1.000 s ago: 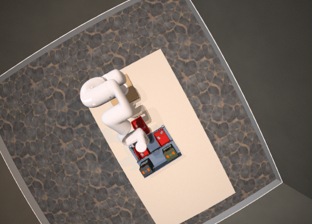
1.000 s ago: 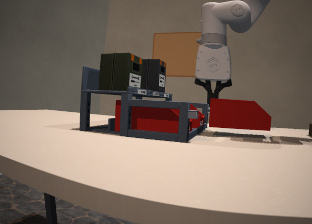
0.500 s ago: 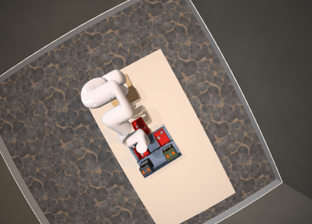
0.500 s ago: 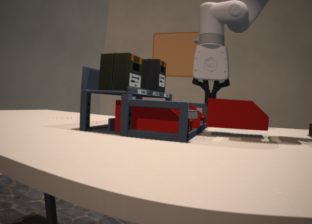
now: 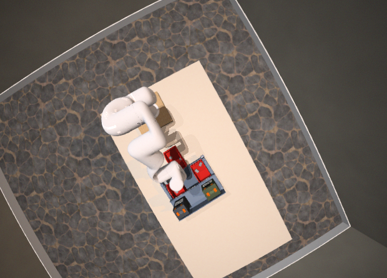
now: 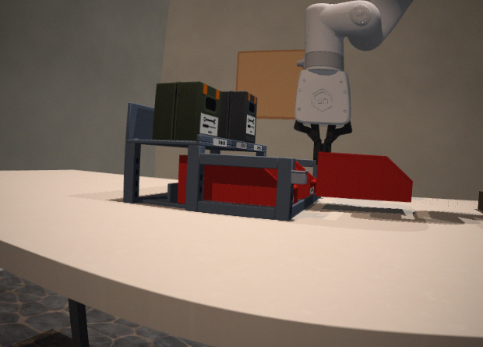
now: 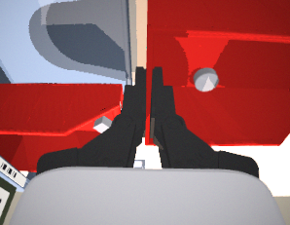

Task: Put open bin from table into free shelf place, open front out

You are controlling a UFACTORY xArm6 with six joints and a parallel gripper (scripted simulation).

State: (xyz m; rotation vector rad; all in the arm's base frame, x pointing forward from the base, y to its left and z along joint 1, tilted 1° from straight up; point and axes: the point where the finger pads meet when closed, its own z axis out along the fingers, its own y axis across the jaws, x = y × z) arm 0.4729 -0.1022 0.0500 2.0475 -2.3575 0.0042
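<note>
The shelf is 15 cm ahead of my hand, 2 cm to the right of it and 9 cm below it. The rest, counted from my hand: black box (19 cm ahead, 15 cm to the right, 7 cm above); green box (23 cm ahead, 8 cm to the left, 5 cm above).
</note>
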